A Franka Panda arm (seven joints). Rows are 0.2 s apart.
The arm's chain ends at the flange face. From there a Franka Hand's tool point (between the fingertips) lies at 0.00 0.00 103.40 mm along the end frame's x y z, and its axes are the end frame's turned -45 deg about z.
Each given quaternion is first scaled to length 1.
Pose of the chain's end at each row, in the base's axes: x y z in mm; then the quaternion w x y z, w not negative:
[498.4, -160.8, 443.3, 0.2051, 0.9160, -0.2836, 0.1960]
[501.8, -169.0, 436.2, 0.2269, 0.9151, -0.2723, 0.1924]
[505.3, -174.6, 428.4, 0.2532, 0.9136, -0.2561, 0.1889]
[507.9, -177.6, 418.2, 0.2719, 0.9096, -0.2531, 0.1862]
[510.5, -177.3, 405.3, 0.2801, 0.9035, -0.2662, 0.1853]
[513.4, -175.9, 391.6, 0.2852, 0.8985, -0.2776, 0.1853]
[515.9, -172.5, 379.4, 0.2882, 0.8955, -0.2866, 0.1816]
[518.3, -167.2, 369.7, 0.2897, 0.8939, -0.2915, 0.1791]
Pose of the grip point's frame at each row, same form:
[523.5, -211.1, 356.5, 0.2645, 0.9548, 0.0885, 0.1026]
[525.4, -222.8, 351.1, 0.2832, 0.9496, 0.0986, 0.0909]
[527.6, -232.4, 345.6, 0.3062, 0.9420, 0.1130, 0.0776]
[528.7, -238.5, 337.3, 0.3225, 0.9372, 0.1143, 0.0680]
[529.7, -239.8, 325.2, 0.3297, 0.9366, 0.0998, 0.0640]
[531.5, -239.5, 312.1, 0.3344, 0.9363, 0.0874, 0.0621]
[532.4, -236.6, 300.0, 0.3357, 0.9370, 0.0779, 0.0575]
[533.9, -231.5, 290.3, 0.3362, 0.9374, 0.0728, 0.0546]

